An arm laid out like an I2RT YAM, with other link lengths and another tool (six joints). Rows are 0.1 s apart.
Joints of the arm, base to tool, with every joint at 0 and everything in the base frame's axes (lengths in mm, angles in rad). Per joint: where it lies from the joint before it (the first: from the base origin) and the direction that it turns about. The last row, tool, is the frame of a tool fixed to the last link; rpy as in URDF.
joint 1: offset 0 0 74.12 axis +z
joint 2: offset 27 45.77 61.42 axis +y
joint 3: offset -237.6 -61.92 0 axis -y
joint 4: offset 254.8 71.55 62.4 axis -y
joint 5: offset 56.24 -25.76 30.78 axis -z
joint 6: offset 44.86 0 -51.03 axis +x
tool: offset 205 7 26 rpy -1.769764 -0.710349 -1.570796
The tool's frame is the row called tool.
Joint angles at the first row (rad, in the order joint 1, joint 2, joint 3, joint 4, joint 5, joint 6):
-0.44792, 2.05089, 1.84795, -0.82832, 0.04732, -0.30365
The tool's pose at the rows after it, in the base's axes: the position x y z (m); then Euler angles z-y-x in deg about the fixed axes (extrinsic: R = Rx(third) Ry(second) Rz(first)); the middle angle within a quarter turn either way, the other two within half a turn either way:
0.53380, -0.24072, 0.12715, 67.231, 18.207, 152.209
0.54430, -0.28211, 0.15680, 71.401, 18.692, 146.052
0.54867, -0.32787, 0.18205, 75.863, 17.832, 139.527
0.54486, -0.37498, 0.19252, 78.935, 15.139, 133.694
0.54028, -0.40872, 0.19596, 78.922, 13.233, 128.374
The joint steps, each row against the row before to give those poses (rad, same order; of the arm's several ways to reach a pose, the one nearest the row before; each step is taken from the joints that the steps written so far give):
-0.01223, 0.03666, 0.12415, -0.00464, 0.04449, -0.01079
-0.02905, 0.06730, 0.15470, -0.00918, 0.05972, -0.01377
-0.03371, 0.08279, 0.16104, -0.00309, 0.06917, -0.01684
-0.03835, 0.09505, 0.14125, 0.00768, 0.07362, -0.03216
-0.02766, 0.03878, 0.02388, 0.07032, 0.05685, -0.07354

